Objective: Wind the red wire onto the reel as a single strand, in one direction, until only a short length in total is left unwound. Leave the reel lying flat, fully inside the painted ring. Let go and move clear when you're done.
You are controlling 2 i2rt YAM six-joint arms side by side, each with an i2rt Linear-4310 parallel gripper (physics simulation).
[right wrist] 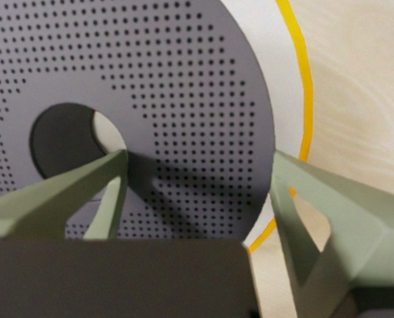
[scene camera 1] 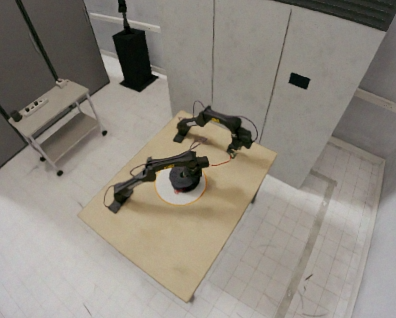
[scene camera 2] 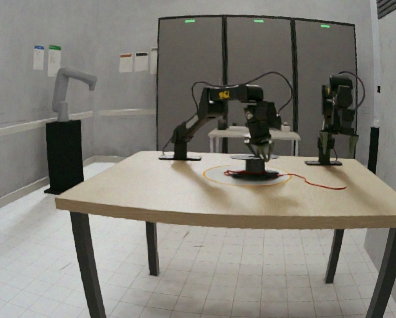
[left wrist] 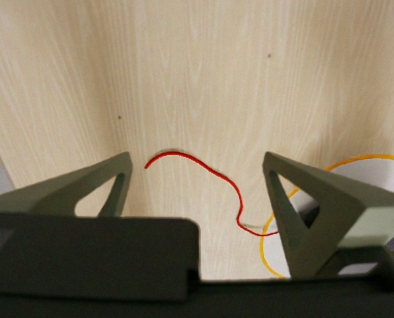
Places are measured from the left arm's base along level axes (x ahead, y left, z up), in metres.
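Pixels of known places: left gripper, fingertip midpoint: [scene camera 1: 236, 154] [scene camera 2: 337, 156] [left wrist: 197, 158]; right gripper, fingertip midpoint: [right wrist: 197, 159] [scene camera 1: 193, 174] [scene camera 2: 262, 160]; left arm's base at its link origin: [scene camera 1: 182, 133] [scene camera 2: 323, 164]; right arm's base at its link origin: [scene camera 1: 120, 199] [scene camera 2: 180, 158].
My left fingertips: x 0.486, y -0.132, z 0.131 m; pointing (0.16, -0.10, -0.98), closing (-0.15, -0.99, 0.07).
Observation:
For each thing: its top centre in the pictures, then the offset to it from my left fingertips. "*": a spot on its surface instead. Level surfaces: height alone.
- dark reel at its top centre: [right wrist: 75, 164] [scene camera 2: 255, 154] [scene camera 1: 184, 173] 0.046 m down, 0.269 m back, 0.253 m right
- red wire at a spot on its surface: [left wrist: 235, 186] [scene camera 1: 215, 165] * 0.127 m down, 0.123 m back, 0.054 m right
- light wooden table at its surface level: 0.131 m down
The dark reel [scene camera 1: 184, 181] [scene camera 2: 255, 166] [right wrist: 220, 120] lies flat within the yellow-orange painted ring [scene camera 1: 181, 204] [scene camera 2: 203, 175] [right wrist: 308, 100]. My right gripper [scene camera 2: 265, 156] [right wrist: 197, 159] is shut on the reel's top flange, one fingertip at the centre hole's edge, the other at the outer rim. The red wire [scene camera 1: 220, 164] [scene camera 2: 320, 185] [left wrist: 235, 186] shows around the reel's base and runs out across the ring in a loose curve to its free end on the table. My left gripper [scene camera 1: 232, 154] [scene camera 2: 338, 150] [left wrist: 197, 158] is open above the wire's free end. The turns on the hub are mostly hidden.
The light wooden table [scene camera 1: 200, 240] [scene camera 2: 125, 195] carries both arms. The right arm reaches over the ring from the picture's left. A tall pale cabinet [scene camera 1: 240, 60] stands behind the table in scene camera 1, and a small trolley with a power strip stands off to the left.

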